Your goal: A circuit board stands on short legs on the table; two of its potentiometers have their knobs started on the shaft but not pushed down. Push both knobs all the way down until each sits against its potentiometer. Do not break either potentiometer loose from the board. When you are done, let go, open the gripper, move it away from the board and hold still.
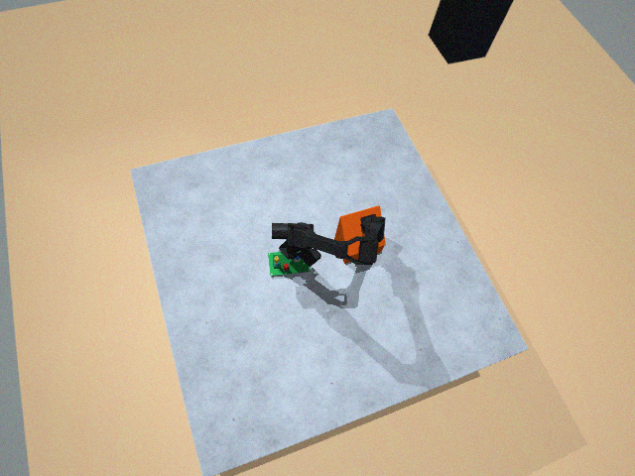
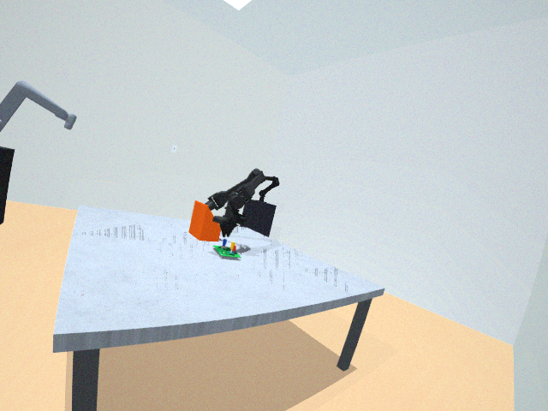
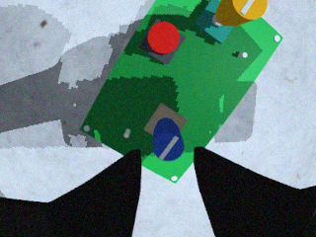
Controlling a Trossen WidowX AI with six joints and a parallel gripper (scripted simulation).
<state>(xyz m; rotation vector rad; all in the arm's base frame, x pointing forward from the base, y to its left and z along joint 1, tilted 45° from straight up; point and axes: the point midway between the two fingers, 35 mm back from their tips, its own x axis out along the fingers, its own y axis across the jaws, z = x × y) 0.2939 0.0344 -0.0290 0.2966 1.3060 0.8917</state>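
My gripper tip is now 2 cm above the blue knob. From my gripper tip the other things lie so: yellow knob 9 cm ahead, 1 cm to the right, 1 cm below.
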